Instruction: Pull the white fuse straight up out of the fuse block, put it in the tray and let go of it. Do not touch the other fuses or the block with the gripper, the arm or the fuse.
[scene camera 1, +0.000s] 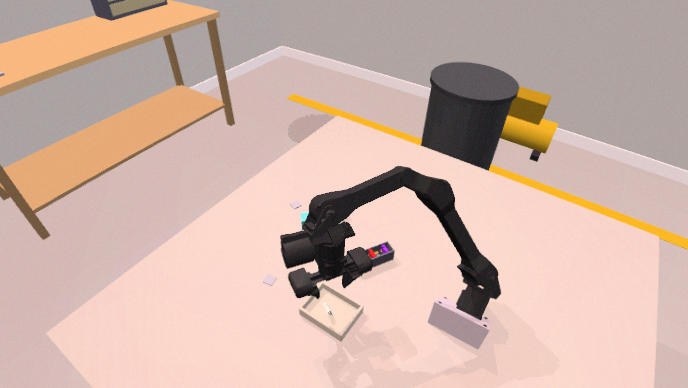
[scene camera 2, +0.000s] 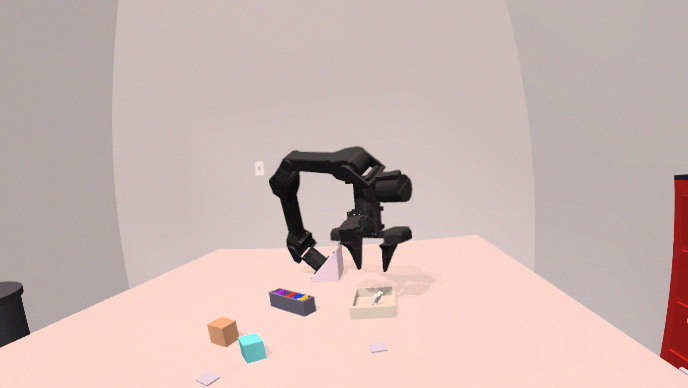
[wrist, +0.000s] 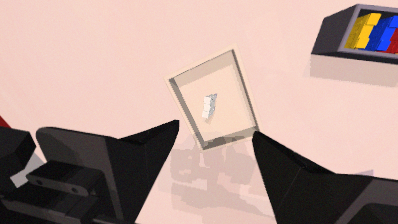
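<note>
Gripper (scene camera 2: 372, 270) open, holding nothing; the gripper is also visible in scene camera 1 (scene camera 1: 330, 292) and the wrist view (wrist: 215, 130).
</note>
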